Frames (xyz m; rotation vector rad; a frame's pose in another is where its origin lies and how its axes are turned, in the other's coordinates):
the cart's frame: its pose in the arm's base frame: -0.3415 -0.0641 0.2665 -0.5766 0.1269 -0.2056
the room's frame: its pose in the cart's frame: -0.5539 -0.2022 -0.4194 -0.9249 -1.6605 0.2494
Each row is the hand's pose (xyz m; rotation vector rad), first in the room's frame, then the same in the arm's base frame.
Working: the room's frame: its pose in the arm's base frame: -0.9854 -0.3245 0.0636 -1.4665 -1.3809 0.6531

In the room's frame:
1: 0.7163 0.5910 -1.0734 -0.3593 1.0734 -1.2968
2: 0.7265 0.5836 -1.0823 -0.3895 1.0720 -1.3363
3: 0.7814 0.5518 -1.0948 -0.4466 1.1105 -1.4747
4: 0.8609 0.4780 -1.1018 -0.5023 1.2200 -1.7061
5: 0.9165 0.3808 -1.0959 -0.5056 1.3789 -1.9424
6: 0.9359 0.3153 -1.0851 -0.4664 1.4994 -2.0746
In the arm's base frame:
1: 0.3608 0.1237 0.1026 -0.6223 -1.1977 -1.0922
2: 0.3676 0.1300 0.1150 -0.6001 -1.2166 -1.1335
3: 0.3767 0.1745 0.1610 -0.4940 -1.2250 -1.2668
4: 0.3682 0.2387 0.2483 -0.2894 -1.1708 -1.4782
5: 0.3335 0.2809 0.3462 -0.0512 -1.0406 -1.6655
6: 0.3004 0.2941 0.4054 0.0993 -0.9233 -1.7487

